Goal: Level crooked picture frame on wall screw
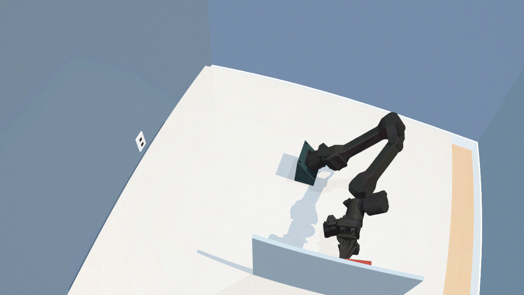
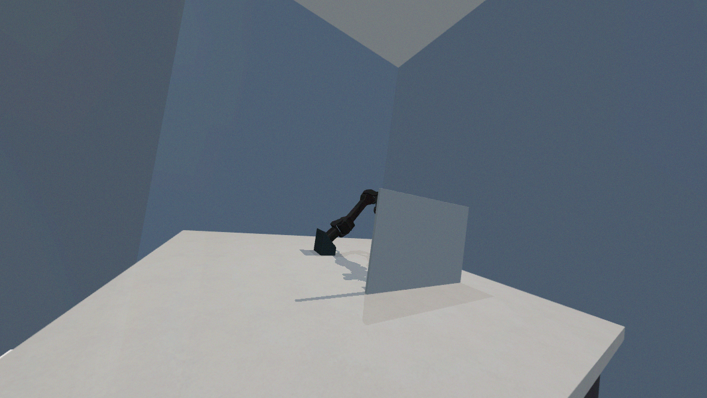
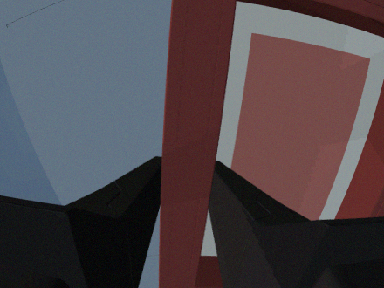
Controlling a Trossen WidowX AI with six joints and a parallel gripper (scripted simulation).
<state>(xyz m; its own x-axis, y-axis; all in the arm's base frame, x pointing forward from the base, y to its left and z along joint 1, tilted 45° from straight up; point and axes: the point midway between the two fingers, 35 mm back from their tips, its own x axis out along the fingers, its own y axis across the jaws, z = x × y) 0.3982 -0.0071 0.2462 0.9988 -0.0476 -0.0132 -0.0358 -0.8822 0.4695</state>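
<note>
Now: the picture frame 5 cm below my gripper tip, 1 cm to the left of it and 1 cm ahead of it. The rest, counted from my gripper tip: wall panel 7 cm below, 2 cm ahead, 1 cm to the right.
</note>
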